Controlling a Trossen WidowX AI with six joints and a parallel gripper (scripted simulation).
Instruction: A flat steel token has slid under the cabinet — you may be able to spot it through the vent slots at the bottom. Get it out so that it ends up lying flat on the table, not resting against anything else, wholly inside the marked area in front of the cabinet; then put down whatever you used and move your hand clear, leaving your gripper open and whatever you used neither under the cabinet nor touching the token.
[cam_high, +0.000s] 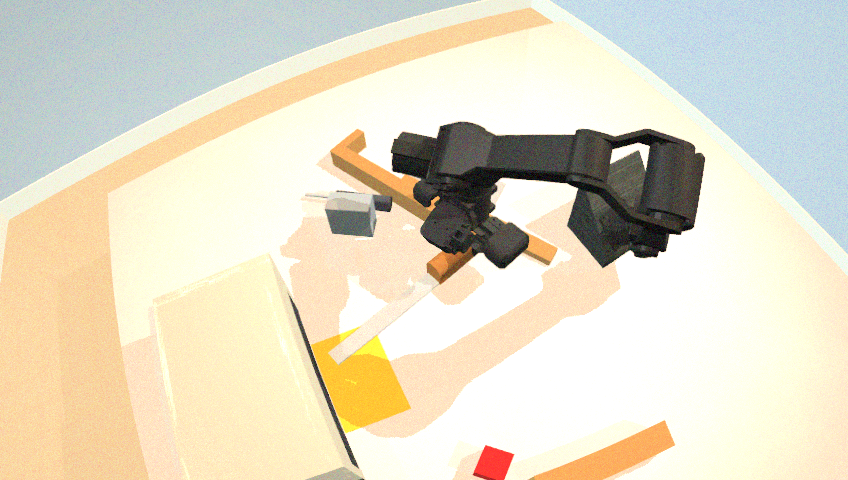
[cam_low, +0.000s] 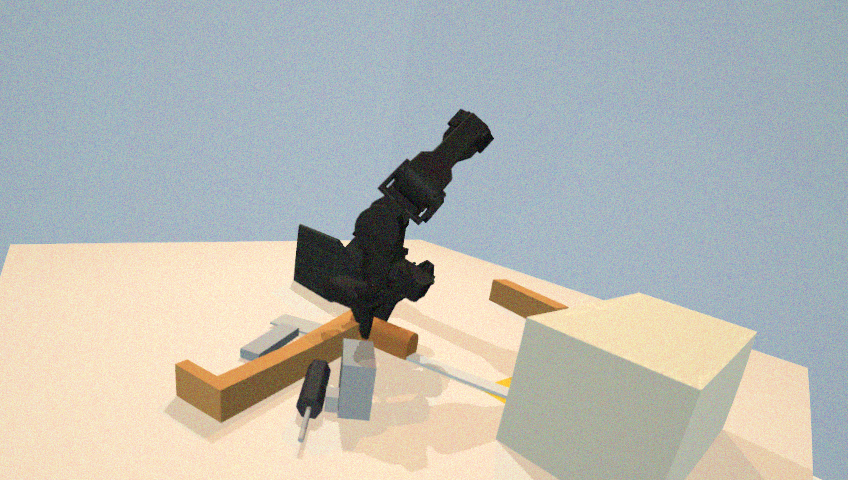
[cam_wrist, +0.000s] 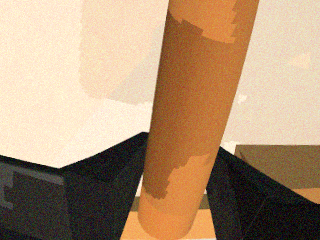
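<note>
My gripper tip is 50 mm past the long orange bar and 40 mm to the left of it. From my gripper tip the other things lie so: dark-handled pin tool (210 mm to the right, 110 mm ahead); small grey cube (180 mm to the right, 120 mm ahead); grey block (150 mm to the right, 120 mm ahead, 20 mm above).
</note>
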